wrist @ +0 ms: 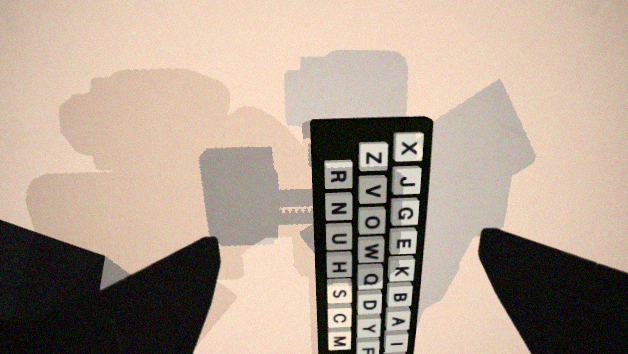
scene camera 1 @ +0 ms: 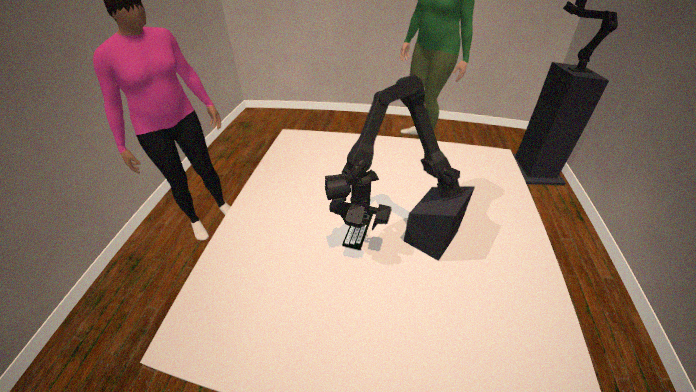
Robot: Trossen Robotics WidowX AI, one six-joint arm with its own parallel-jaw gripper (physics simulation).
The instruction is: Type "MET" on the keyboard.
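Places are measured from the arm's base along level axes (x ahead, y down, z left), in centimetres.
Pixels of known places: gripper, between the fingertips: (wrist: 350, 246); arm's base, origin of its link: (scene camera 1: 451, 193).
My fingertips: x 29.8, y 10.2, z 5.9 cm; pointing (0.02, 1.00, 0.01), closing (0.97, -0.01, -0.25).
Ahead of a thing's pixels: the offset from my fingertips to its top centre. Level surfaces: height alone.
A black keyboard @(dz -7.4, dx +0.3, dy +7.7 cm) (scene camera 1: 354, 239) (wrist: 324, 135) with pale letter keys lies on the white surface, partly hidden by the arm in the scene view. In the wrist view it runs lengthwise down the picture, its near end cut off by the bottom edge. The M key @(dz -11.1, dx -2.6, dy +7.7 cm) (wrist: 339, 340) is at the bottom of the left column, and the E key @(dz -5.2, dx +2.8, dy +7.7 cm) (wrist: 403, 243) is in the right column. The T key does not show. My gripper (scene camera 1: 362, 226) (wrist: 350, 246) is open and empty, its black fingers spread wide to either side of the keyboard. Its height above the keys is hard to tell.
The arm's dark base block (scene camera 1: 435, 225) stands right of the keyboard on the white surface @(dy +9.5 cm) (scene camera 1: 325, 310). A second arm stands on a dark pedestal (scene camera 1: 565, 115) at the back right. A person in pink (scene camera 1: 150, 80) is at the left, one in green (scene camera 1: 437, 30) at the back.
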